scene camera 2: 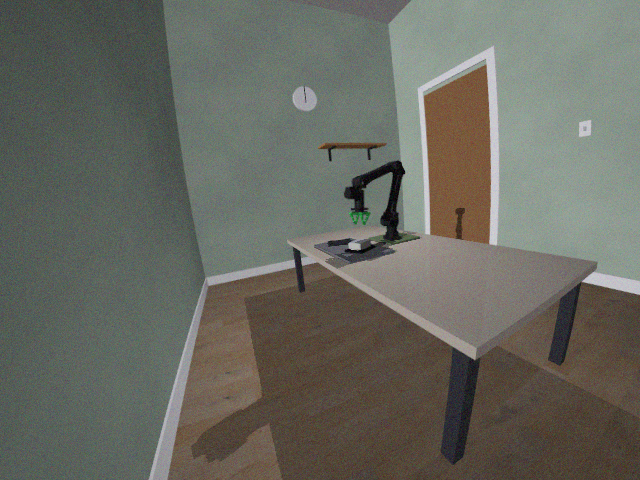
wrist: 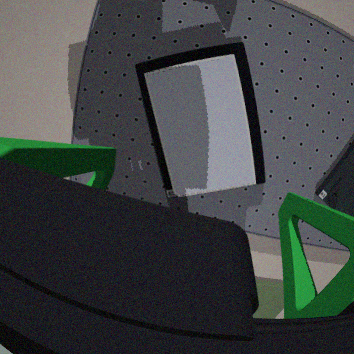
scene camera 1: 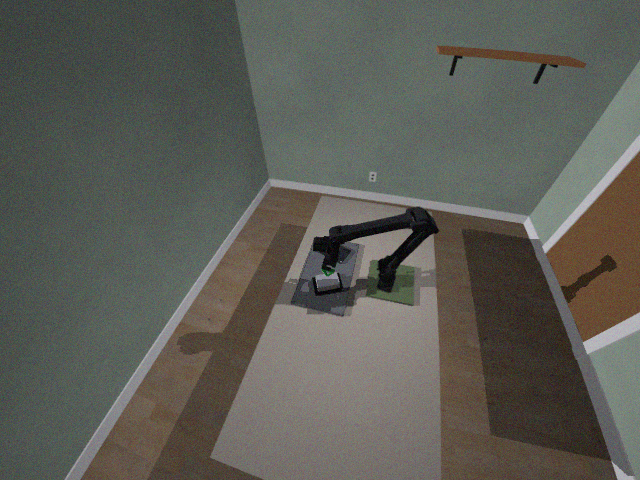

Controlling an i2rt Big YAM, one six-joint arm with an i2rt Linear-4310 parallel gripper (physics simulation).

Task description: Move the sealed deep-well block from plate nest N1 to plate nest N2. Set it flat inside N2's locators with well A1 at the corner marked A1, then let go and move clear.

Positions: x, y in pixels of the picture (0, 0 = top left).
Scene:
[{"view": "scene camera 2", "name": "grey perforated plate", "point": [339, 250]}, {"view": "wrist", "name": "my gripper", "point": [202, 181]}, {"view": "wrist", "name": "deep-well block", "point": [198, 106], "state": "on a black plate nest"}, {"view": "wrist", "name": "grey perforated plate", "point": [293, 60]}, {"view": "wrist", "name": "black plate nest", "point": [237, 48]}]

